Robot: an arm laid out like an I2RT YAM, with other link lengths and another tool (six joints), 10 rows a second.
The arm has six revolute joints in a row. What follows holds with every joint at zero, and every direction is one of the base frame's. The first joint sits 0.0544 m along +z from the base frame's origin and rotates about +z. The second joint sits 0.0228 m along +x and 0.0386 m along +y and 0.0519 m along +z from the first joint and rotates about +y. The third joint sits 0.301 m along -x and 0.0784 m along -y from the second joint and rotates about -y. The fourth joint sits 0.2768 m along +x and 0.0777 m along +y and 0.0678 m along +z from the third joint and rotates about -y. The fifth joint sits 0.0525 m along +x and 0.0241 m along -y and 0.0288 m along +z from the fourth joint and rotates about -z. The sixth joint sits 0.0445 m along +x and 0.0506 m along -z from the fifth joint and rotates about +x. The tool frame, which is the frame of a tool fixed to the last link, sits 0.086 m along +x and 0.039 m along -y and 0.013 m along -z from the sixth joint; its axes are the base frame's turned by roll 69.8, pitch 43.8 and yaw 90 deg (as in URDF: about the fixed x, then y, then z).
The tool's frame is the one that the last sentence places.
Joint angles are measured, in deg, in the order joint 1, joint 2, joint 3, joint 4, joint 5, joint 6. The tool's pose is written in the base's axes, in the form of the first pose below.
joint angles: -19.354 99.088 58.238 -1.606 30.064 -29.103
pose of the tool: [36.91, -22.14, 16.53, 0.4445, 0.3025, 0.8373, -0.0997]
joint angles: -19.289 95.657 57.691 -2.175 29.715 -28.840
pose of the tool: [36.29, -21.81, 18.40, 0.4635, 0.3016, 0.8277, -0.0957]
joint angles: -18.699 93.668 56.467 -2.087 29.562 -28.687
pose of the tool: [35.84, -21.19, 18.96, 0.4711, 0.2974, 0.8254, -0.0915]
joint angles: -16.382 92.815 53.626 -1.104 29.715 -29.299
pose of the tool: [35.67, -19.45, 17.96, 0.4631, 0.2775, 0.8374, -0.0853]
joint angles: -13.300 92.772 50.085 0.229 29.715 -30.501
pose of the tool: [35.54, -17.22, 16.09, 0.4447, 0.2474, 0.8574, -0.0773]
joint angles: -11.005 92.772 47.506 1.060 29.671 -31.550
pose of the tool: [35.31, -15.59, 14.72, 0.4292, 0.2230, 0.8723, -0.0719]
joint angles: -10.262 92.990 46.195 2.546 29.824 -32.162
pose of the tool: [35.22, -15.09, 14.11, 0.4273, 0.2136, 0.8755, -0.0722]
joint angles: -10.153 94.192 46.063 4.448 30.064 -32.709
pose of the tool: [35.61, -15.12, 13.67, 0.4300, 0.2096, 0.8749, -0.0750]
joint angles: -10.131 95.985 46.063 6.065 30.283 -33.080
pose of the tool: [35.99, -15.20, 12.87, 0.4274, 0.2075, 0.8765, -0.0779]
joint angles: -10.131 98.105 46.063 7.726 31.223 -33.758
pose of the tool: [36.26, -15.39, 11.96, 0.4214, 0.2055, 0.8790, -0.0876]
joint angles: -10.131 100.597 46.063 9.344 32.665 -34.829
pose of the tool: [36.43, -15.64, 10.88, 0.4103, 0.2020, 0.8833, -0.1027]
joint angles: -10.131 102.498 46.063 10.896 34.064 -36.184
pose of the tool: [36.58, -15.85, 10.15, 0.4021, 0.1964, 0.8865, -0.1179]
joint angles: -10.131 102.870 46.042 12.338 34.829 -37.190
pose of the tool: [36.77, -15.98, 10.27, 0.4063, 0.1922, 0.8843, -0.1265]
